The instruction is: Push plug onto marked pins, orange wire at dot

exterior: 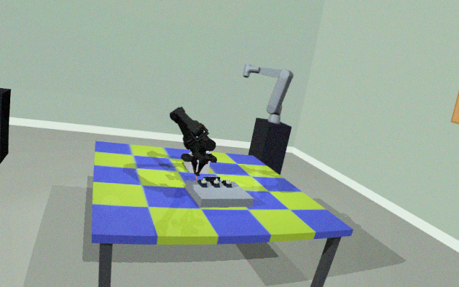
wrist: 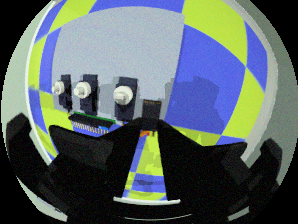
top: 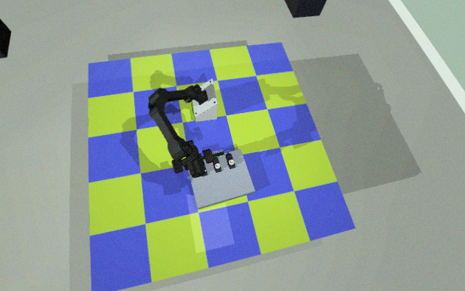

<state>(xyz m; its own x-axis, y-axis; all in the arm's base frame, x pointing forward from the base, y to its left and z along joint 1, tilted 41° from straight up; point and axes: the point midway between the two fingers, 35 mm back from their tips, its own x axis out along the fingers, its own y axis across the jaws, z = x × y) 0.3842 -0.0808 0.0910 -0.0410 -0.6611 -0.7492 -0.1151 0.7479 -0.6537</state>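
Now: the blue band 70 mm to the left of my gripper tip, 50 mm behind it and 40 mm below it. From my gripper tip the other things lie so: grey printed holder 120 mm to the left, 100 mm ahead, 80 mm below.
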